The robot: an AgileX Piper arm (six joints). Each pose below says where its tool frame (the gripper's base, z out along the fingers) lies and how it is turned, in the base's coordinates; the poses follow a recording.
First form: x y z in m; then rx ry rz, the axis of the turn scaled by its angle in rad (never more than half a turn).
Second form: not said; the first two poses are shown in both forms.
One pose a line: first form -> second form
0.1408 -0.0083 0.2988 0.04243 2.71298 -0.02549 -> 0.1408 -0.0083 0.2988 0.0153 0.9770 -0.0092 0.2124
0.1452 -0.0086 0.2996 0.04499 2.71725 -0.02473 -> 0.1452 -0.0086 0.2996 0.0162 0.9775 -0.0089 0.2103
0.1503 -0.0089 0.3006 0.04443 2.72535 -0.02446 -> 0.1503 -0.0089 0.3006 0.0159 0.9783 -0.0088 0.2064
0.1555 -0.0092 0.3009 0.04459 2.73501 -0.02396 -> 0.1555 -0.0092 0.3009 0.0160 0.9793 -0.0086 0.2017
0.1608 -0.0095 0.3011 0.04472 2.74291 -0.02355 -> 0.1608 -0.0095 0.3011 0.0160 0.9801 -0.0084 0.1978
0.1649 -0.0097 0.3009 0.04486 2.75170 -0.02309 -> 0.1649 -0.0097 0.3009 0.0160 0.9809 -0.0082 0.1935
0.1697 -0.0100 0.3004 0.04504 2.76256 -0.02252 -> 0.1697 -0.0100 0.3004 0.0160 0.9820 -0.0080 0.1882
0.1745 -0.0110 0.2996 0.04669 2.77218 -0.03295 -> 0.1745 -0.0110 0.2996 0.0166 0.9828 -0.0117 0.1834
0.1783 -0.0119 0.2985 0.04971 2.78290 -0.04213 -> 0.1783 -0.0119 0.2985 0.0176 0.9838 -0.0149 0.1780
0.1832 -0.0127 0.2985 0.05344 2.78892 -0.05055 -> 0.1832 -0.0127 0.2985 0.0189 0.9842 -0.0178 0.1749
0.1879 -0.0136 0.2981 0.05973 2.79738 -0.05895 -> 0.1879 -0.0136 0.2981 0.0210 0.9849 -0.0208 0.1706
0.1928 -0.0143 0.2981 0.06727 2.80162 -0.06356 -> 0.1928 -0.0143 0.2981 0.0237 0.9852 -0.0224 0.1684
